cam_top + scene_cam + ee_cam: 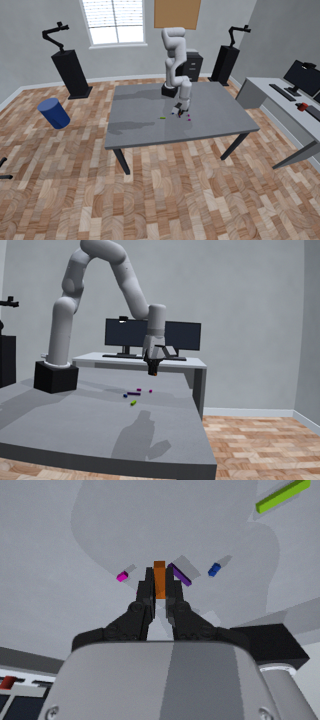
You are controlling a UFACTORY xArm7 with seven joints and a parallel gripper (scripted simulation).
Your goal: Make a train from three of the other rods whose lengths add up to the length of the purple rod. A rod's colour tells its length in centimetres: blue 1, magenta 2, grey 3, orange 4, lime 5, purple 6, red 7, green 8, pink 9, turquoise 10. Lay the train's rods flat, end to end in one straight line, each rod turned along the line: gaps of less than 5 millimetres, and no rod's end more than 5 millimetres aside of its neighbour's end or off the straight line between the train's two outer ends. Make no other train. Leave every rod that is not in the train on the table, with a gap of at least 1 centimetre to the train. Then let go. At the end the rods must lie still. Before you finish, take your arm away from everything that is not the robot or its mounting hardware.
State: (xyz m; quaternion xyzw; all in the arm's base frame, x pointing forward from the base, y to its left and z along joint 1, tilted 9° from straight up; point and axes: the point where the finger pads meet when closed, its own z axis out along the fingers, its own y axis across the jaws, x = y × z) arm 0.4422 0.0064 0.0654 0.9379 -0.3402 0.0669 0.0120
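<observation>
The purple rod is 120 mm below my hand, 80 mm behind it and 20 mm to the left of it. Also, from my hand: lime rod: 140 mm to the right, 120 mm below, 60 mm behind; then orange rod: 20 mm below.
</observation>
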